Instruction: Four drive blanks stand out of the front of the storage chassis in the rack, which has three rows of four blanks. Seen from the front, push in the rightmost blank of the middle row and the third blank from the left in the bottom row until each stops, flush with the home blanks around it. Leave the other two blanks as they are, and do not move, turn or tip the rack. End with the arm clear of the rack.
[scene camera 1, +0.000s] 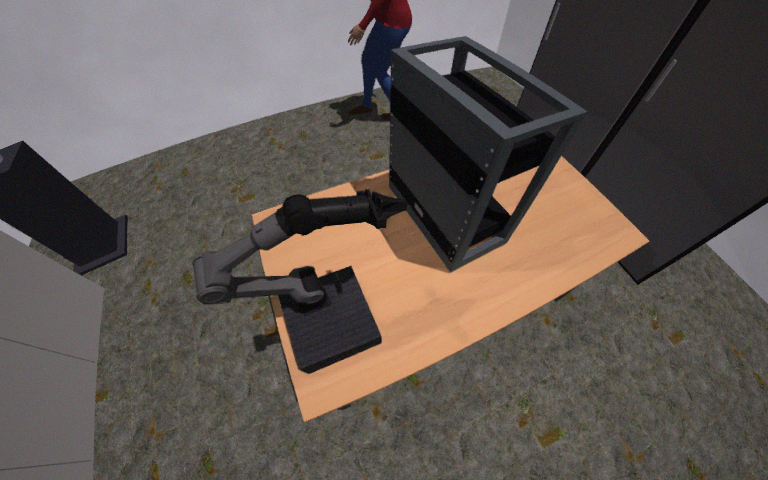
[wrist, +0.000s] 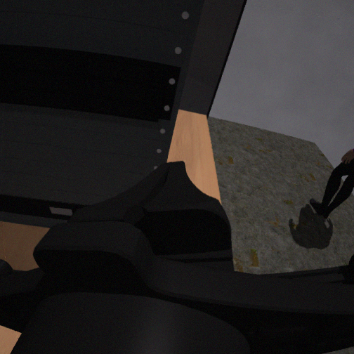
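The dark grey rack (scene camera 1: 495, 169) (wrist: 170, 95) stands upright on the table, with a row of screw heads along its front post. Dark panels (scene camera 1: 431, 195) (wrist: 75, 155) and a black band fill its front. The separate drive blanks and how far they stand out cannot be made out in either view. My gripper (scene camera 1: 404, 204) (wrist: 175, 175) looks shut and empty. In the scene view its tip is close to the lower part of the rack's front, towards the far side; whether it touches is unclear. In the wrist view the fingers hide part of the lower front.
A small light rectangle (scene camera 1: 419, 210) (wrist: 61, 211) shows low on the rack's front. The arm rises from a black base block (scene camera 1: 339, 333) on the wooden table (scene camera 1: 430, 316). Tall dark cabinets (scene camera 1: 668, 147) stand behind the rack. A person (scene camera 1: 376, 50) stands beyond the table.
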